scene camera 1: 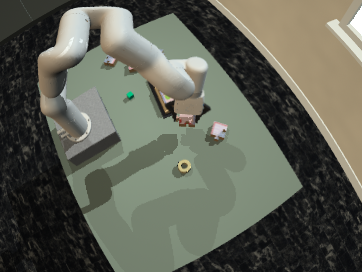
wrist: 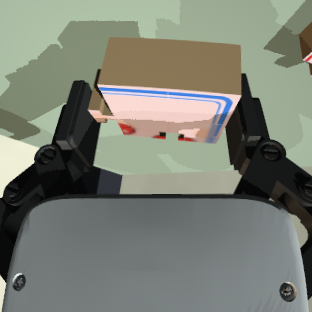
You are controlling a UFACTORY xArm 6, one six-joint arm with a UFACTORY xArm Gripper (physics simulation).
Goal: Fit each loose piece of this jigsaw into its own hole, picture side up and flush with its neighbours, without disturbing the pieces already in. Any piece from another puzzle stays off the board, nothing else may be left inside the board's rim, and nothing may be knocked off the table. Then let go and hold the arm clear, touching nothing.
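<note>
My gripper (scene camera 1: 188,116) (wrist: 159,93) is shut on a jigsaw piece (scene camera 1: 186,120) (wrist: 167,107). The piece is thick, with brown sides and a pale pink picture face with a blue double border line and red marks. It is held above the table. A second pink piece (scene camera 1: 219,130) lies on the table to the right of the gripper. Two more pieces, one bluish-pink (scene camera 1: 110,61) and one pink (scene camera 1: 131,69), lie at the back; the arm partly hides the pink one. The dark-rimmed board (scene camera 1: 160,103) shows partly behind the arm, so its holes are hidden.
A yellow ring (scene camera 1: 184,166) lies on the green table (scene camera 1: 260,185) in front of the gripper. A small green cube (scene camera 1: 130,95) lies between the grey base block (scene camera 1: 95,117) and the board. Part of a brown-sided piece (wrist: 307,45) shows at the wrist view's right edge.
</note>
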